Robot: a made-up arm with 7 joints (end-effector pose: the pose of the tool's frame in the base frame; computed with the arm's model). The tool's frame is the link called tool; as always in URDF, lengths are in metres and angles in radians.
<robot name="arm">
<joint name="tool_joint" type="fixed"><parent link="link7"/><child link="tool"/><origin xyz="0 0 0" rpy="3.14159 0 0"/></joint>
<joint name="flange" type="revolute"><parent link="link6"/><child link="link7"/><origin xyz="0.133 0 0" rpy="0 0 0"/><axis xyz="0 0 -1"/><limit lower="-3.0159" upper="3.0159" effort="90" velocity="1.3"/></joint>
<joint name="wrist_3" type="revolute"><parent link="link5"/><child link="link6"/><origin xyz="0 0 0" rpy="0 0 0"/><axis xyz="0 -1 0"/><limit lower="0.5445" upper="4.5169" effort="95" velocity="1.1"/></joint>
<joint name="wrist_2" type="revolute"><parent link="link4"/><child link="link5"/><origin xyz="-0.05 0 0.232" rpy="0 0 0"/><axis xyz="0 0 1"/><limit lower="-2.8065" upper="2.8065" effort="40" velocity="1.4"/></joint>
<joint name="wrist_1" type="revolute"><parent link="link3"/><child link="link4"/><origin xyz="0.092 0 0" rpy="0 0 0"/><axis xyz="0 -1 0"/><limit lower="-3.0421" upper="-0.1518" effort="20" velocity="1.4"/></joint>
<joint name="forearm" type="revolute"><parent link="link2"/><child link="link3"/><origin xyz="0 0 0.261" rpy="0 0 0"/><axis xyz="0 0 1"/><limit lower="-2.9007" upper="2.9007" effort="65" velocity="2.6"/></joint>
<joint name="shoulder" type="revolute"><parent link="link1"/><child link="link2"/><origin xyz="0 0 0" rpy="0 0 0"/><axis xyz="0 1 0"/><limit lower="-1.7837" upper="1.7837" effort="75" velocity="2.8"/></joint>
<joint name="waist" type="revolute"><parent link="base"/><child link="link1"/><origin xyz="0 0 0.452" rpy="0 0 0"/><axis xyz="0 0 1"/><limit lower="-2.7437" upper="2.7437" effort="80" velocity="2.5"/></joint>
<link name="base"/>
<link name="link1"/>
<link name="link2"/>
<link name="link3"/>
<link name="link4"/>
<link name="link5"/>
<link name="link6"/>
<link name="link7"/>
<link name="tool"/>
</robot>
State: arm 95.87 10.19 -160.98 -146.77 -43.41 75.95 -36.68
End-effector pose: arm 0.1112 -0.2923 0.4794 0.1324 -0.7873 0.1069 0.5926
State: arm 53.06 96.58 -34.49 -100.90 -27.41 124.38 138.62
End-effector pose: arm 0.3395 0.0752 0.0287 0.5798 0.5723 -0.4342 0.3844
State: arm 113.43 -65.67 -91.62 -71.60 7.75 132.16 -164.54
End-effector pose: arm 0.5153 -0.2800 0.6364 0.2140 0.2464 0.7105 0.6234
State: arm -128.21 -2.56 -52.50 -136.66 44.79 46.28 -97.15
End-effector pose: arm -0.3064 -0.0604 0.4745 0.1293 -0.4921 0.4302 -0.7457
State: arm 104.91 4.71 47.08 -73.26 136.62 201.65 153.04
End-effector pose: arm -0.2117 0.2269 0.7059 0.4024 0.1446 -0.7130 -0.5558
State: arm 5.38 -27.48 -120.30 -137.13 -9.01 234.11 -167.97
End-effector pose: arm -0.2062 -0.2594 0.6215 0.5317 0.6877 0.2560 -0.4228
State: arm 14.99 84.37 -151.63 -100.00 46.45 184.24 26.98
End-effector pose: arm 0.3347 0.0122 0.8266 0.6997 0.1391 -0.2004 0.6715
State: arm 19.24 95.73 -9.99 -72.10 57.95 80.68 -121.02
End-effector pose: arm 0.3631 0.0675 -0.0093 0.6642 -0.5266 -0.5204 0.1034
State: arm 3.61 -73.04 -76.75 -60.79 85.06 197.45 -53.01
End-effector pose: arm -0.3940 -0.2782 0.5037 0.0150 -0.2925 -0.6265 0.7223
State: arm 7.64 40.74 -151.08 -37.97 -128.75 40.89 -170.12
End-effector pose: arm 0.2207 0.0016 1.0316 0.2630 -0.4878 0.7327 0.3950
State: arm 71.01 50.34 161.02 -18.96 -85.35 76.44 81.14
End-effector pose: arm 0.0463 0.3892 0.9585 0.3713 -0.7704 -0.3275 0.4016
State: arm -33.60 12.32 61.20 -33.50 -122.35 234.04 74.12
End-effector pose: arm 0.1710 0.0863 0.8092 0.0311 -0.2319 -0.5432 -0.8063
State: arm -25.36 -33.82 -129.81 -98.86 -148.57 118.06 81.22
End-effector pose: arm -0.4462 -0.1828 0.4797 0.6419 0.1769 -0.6258 -0.4062
